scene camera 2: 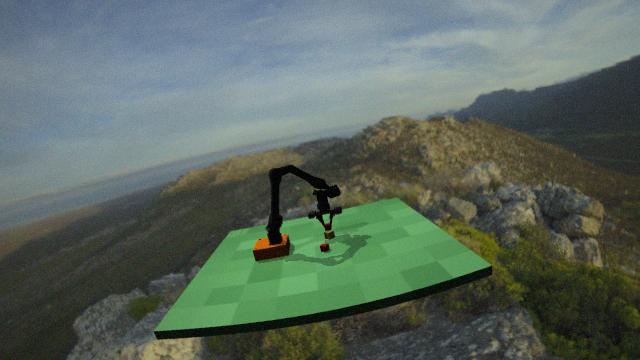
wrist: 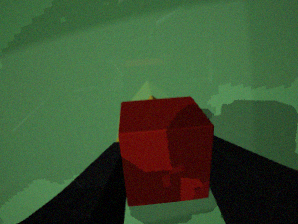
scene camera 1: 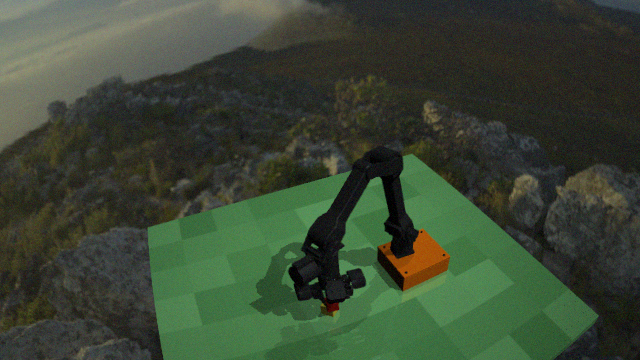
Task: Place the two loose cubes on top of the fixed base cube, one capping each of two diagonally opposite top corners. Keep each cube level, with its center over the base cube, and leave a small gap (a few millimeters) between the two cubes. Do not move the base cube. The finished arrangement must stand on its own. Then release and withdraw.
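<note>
A red cube [wrist: 166, 145] is held by my gripper [scene camera 1: 331, 303]. The gripper is also visible in the wrist view [wrist: 162, 147].
</note>
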